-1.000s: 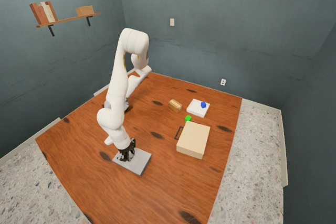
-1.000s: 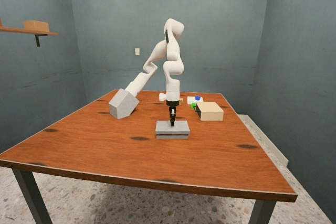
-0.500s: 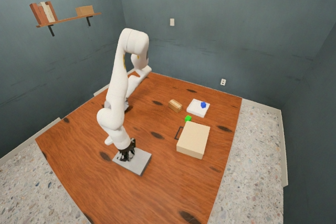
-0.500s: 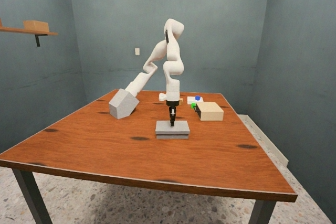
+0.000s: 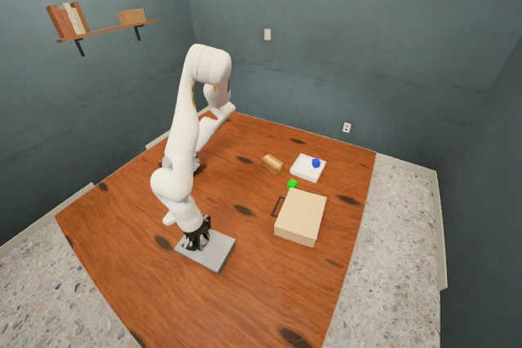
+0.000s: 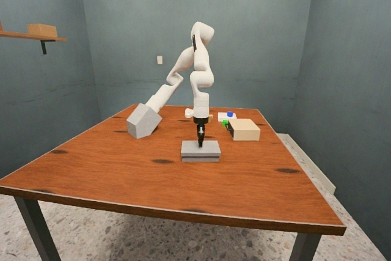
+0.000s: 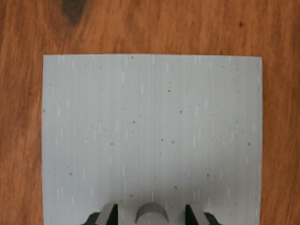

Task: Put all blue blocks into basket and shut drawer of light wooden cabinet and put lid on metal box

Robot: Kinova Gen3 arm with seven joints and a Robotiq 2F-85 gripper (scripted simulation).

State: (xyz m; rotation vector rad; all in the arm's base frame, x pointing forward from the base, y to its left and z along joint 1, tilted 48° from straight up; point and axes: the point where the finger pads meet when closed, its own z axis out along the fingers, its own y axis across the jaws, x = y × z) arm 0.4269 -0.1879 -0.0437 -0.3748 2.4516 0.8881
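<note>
The metal lid is 3 cm below my hand. The rest, counted from my hand: light wooden cabinet 36 cm to the left, 14 cm ahead, 4 cm below; green block 47 cm to the left, 6 cm below; grey metal box 5 cm below.
</note>
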